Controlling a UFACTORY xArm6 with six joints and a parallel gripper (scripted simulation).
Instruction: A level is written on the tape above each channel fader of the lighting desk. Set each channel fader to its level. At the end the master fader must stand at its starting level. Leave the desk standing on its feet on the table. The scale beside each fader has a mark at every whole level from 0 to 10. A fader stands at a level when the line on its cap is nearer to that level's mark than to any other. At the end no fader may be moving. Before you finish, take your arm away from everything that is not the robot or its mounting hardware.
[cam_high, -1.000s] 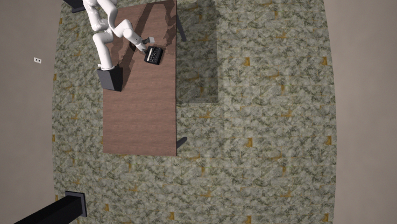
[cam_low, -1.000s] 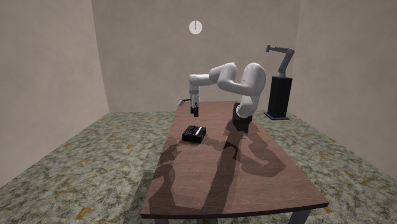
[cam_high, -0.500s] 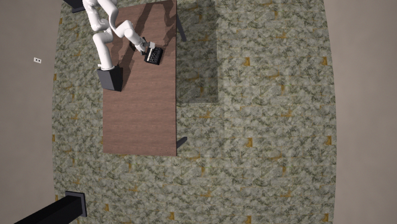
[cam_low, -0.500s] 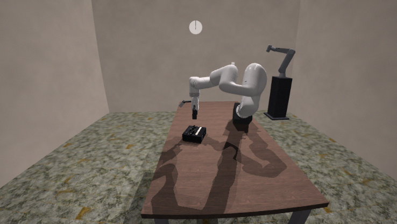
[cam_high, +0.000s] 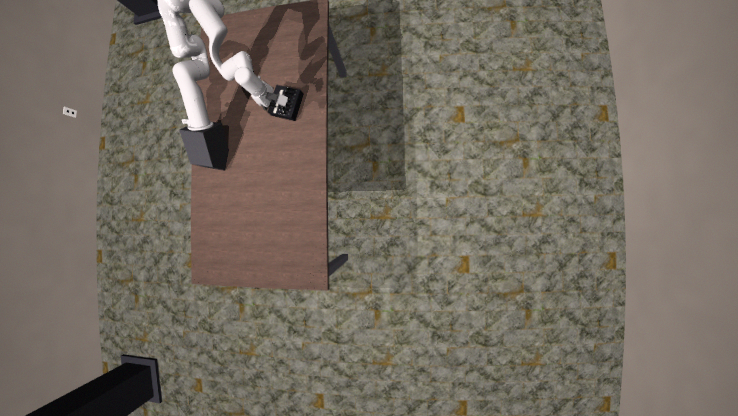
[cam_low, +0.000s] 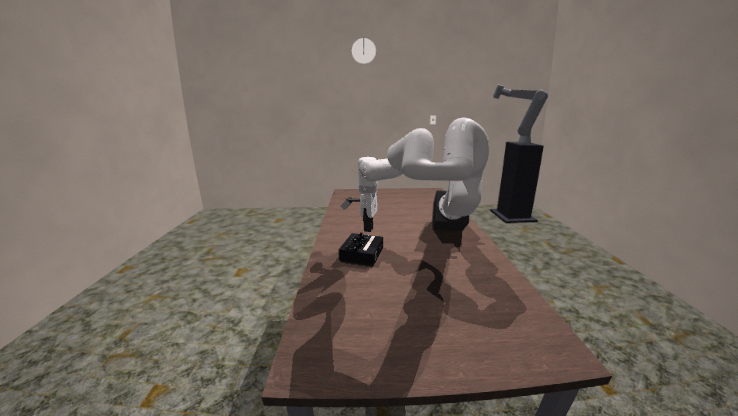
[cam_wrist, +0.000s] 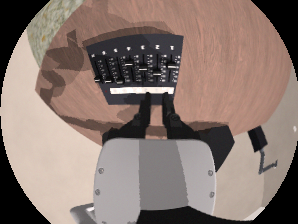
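Right now my hand is 50 mm above the fader cap, 40 mm short of it and 10 mm to the right of it.
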